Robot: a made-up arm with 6 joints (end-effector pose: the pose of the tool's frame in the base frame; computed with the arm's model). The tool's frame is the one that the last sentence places.
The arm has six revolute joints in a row. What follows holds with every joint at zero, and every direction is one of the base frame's. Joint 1 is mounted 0.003 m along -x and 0.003 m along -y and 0.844 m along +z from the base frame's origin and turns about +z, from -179.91 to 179.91 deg. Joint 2 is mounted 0.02 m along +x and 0.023 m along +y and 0.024 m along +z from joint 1 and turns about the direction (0, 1, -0.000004), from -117.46 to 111.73 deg. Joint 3 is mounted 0.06 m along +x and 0.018 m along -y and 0.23 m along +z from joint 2 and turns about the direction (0, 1, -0.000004), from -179.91 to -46.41 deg. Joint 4 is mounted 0.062 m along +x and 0.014 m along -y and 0.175 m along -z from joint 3 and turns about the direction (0, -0.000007, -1), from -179.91 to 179.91 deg. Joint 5 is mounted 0.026 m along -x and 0.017 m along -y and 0.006 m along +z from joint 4 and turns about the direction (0, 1, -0.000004), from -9.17 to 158.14 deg. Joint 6 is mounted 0.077 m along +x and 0.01 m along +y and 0.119 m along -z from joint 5 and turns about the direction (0, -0.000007, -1), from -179.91 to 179.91 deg. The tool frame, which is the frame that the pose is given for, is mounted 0.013 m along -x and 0.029 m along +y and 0.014 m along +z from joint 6; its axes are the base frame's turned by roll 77.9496, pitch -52.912 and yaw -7.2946 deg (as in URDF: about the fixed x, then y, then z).
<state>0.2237 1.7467 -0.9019 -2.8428 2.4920 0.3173</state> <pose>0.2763 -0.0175 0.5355 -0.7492 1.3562 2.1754</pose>
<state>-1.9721 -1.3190 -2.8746 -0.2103 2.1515 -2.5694</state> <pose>0.0408 0.3014 1.1381 -0.0630 0.7552 0.2387</pose>
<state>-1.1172 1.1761 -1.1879 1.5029 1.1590 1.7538</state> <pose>0.1984 -0.2566 0.5919 0.6950 -0.3244 2.7994</pose>
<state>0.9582 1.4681 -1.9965 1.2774 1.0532 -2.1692</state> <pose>0.1719 0.3585 0.5978 -2.4031 -0.2724 -1.4583</pose>
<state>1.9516 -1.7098 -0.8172 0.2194 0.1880 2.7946</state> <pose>0.0931 -0.1100 1.1941 1.8588 0.4358 -1.7711</pose>
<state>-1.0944 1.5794 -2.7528 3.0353 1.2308 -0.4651</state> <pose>0.2393 -0.4958 0.8650 -0.3504 1.8626 0.3993</pose>
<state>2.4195 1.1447 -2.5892 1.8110 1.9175 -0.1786</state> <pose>-0.4293 0.2031 0.9989 1.7857 2.3507 -0.1413</pose>
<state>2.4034 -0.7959 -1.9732 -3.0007 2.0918 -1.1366</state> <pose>0.1841 -0.1434 1.2902 0.0364 -0.7669 1.7167</pose>
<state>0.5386 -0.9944 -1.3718 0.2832 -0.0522 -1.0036</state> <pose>-0.0031 -0.0243 1.2973 0.1350 1.8506 -2.1546</pose>
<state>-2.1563 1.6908 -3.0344 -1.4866 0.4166 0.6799</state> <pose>-0.3005 -0.4558 0.7516 -0.7217 -0.6191 -0.2489</pose>
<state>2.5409 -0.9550 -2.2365 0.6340 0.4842 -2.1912</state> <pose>0.1529 -0.0803 1.3385 -0.0996 1.3114 -0.6642</pose>
